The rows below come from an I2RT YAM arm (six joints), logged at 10 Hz.
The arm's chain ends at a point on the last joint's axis. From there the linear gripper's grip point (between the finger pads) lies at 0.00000 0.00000 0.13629 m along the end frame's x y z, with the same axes.
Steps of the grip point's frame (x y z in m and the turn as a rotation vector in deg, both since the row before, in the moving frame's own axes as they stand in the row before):
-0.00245, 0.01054, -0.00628, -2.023, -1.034, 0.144
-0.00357, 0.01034, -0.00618, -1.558, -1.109, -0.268
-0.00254, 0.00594, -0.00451, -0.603, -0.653, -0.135
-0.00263, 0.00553, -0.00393, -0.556, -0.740, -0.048
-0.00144, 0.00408, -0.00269, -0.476, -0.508, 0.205
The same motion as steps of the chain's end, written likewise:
0.00001, 0.00573, -0.00617, -2.023, -1.034, 0.144
-0.00094, 0.00663, -0.00610, -1.558, -1.109, -0.268
-0.00099, 0.00450, -0.00449, -0.603, -0.653, -0.135
-0.00087, 0.00421, -0.00391, -0.556, -0.740, -0.048
-0.00023, 0.00295, -0.00268, -0.476, -0.508, 0.205

